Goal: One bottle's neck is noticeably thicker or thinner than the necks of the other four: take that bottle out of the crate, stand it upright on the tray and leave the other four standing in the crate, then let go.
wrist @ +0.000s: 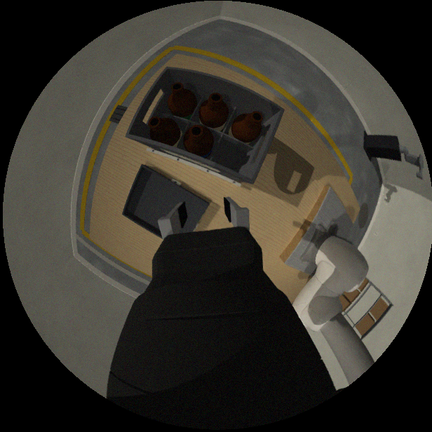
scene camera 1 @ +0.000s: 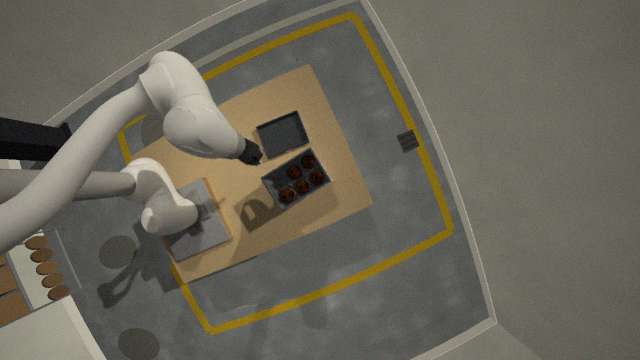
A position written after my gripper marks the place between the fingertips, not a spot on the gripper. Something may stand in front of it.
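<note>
Visible: my gripper (wrist: 204,207), together with a bottle (wrist: 182,101), a bottle (wrist: 213,112), a bottle (wrist: 246,127), a bottle (wrist: 165,130) and a bottle (wrist: 197,139).
</note>
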